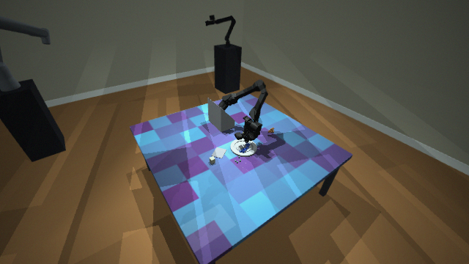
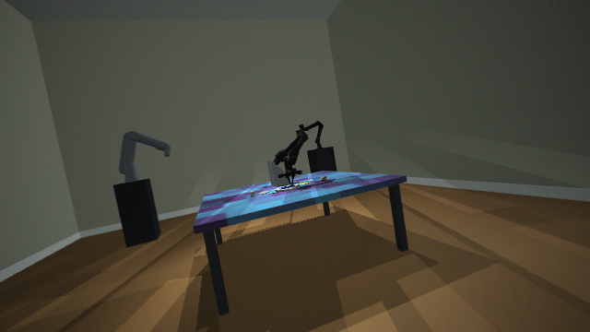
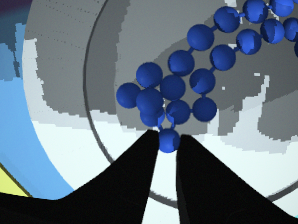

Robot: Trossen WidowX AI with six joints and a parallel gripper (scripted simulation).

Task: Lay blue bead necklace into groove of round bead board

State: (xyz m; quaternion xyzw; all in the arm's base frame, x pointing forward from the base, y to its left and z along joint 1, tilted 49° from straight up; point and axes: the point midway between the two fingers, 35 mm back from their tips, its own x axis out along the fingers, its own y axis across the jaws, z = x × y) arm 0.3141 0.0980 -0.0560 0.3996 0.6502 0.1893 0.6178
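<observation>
Now: gripper tip 1 cm short of the round white bead board, 4 cm to the left of it and 1 cm above it. Also, from my gripper tip: cream cube (31 cm to the right); then yellow patch (9 cm behind, 12 cm to the left, 2 cm below); then flat grey square (5 cm behind, 22 cm to the right, 2 cm below).
</observation>
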